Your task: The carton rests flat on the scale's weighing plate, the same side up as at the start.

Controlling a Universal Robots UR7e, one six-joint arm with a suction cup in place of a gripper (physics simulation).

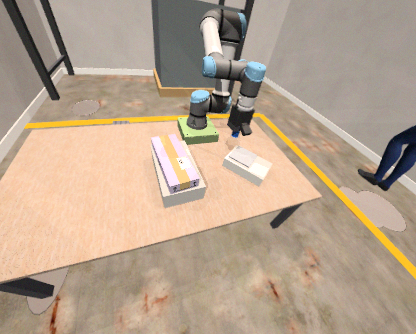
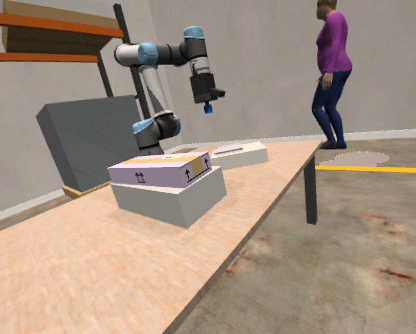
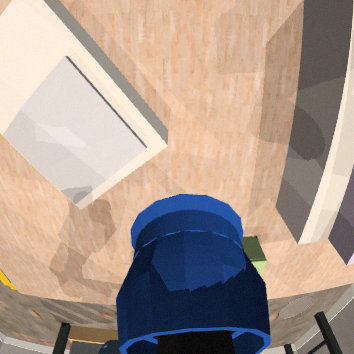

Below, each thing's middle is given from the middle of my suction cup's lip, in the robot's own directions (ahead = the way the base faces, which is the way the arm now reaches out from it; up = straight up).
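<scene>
With the scale (image 1: 246, 164) as my reference, my suction cup is 20 mm short of it, 150 mm to the right of it and 240 mm above it. There is also a lilac carton (image 1: 179, 174), which from my suction cup is 60 mm behind, 300 mm to the right and 150 mm below. The pale block (image 2: 182, 207) is 60 mm behind my suction cup as well, 280 mm to the right of it and 230 mm below it.
</scene>
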